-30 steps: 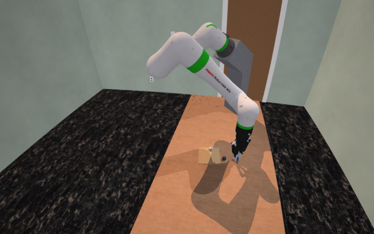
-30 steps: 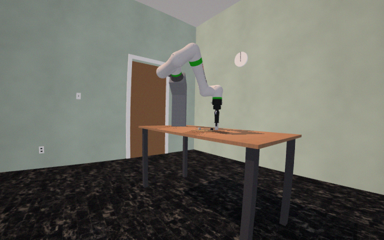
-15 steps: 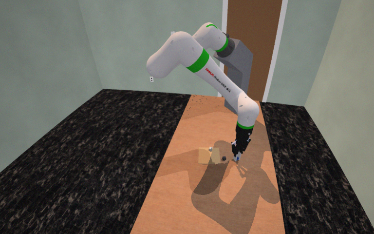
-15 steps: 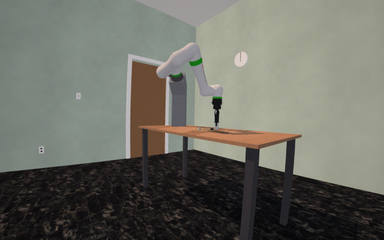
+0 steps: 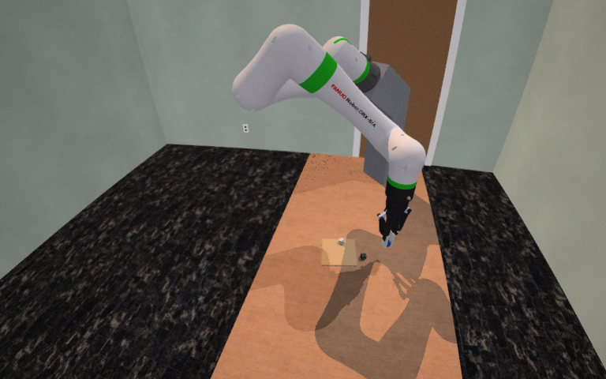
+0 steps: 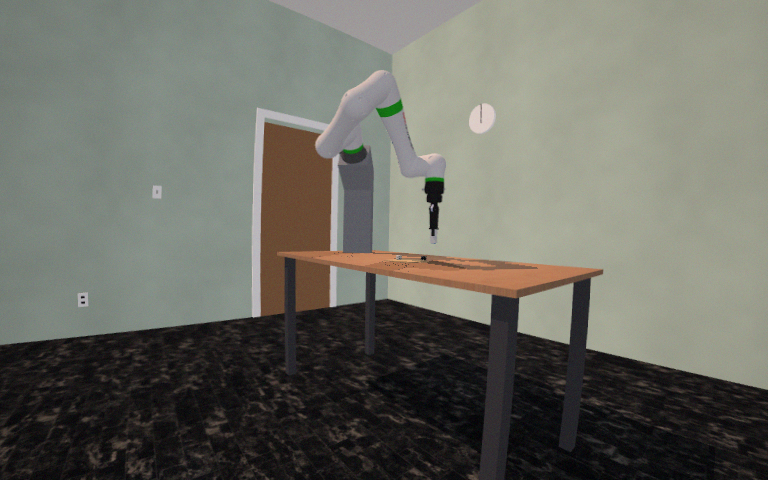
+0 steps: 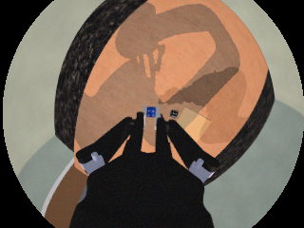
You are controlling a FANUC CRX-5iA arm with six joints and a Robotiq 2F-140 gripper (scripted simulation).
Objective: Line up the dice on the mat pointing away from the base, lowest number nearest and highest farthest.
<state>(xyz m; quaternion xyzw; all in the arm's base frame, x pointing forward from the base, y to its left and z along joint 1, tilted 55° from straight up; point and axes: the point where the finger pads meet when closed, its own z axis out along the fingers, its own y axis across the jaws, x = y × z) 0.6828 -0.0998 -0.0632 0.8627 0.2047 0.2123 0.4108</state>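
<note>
My gripper is now 17 cm to the left of the tan mat, 11 cm above it and 6 cm past it. Also, from my hand: blue die 2 cm below; white die 15 cm to the right, 11 cm behind, 10 cm below; black die 10 cm below, 8 cm to the right, 1 cm behind.
</note>
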